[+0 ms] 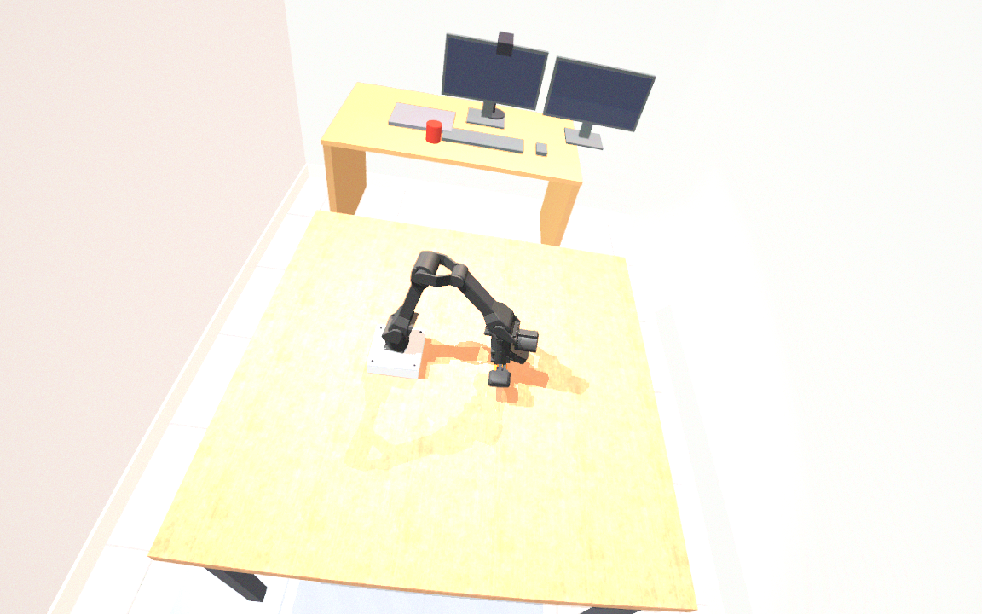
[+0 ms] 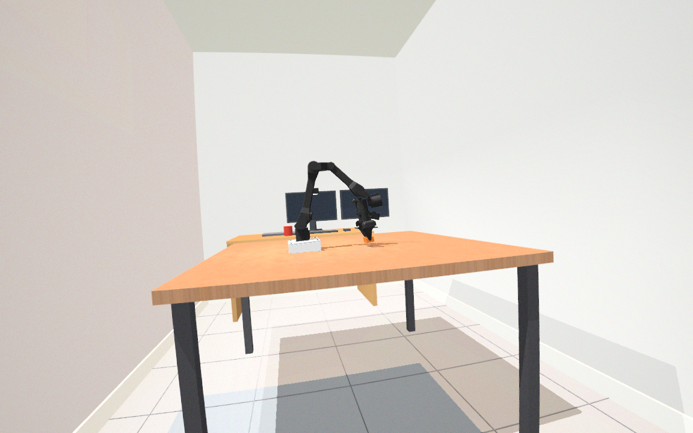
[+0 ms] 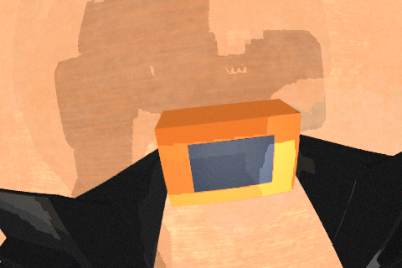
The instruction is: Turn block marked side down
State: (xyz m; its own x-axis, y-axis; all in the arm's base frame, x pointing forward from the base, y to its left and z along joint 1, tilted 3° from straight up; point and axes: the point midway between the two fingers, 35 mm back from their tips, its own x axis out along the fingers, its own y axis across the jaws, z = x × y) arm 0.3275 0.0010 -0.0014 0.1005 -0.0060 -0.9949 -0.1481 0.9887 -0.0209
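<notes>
Now: gripper tip 10 mm below the orange block.
</notes>
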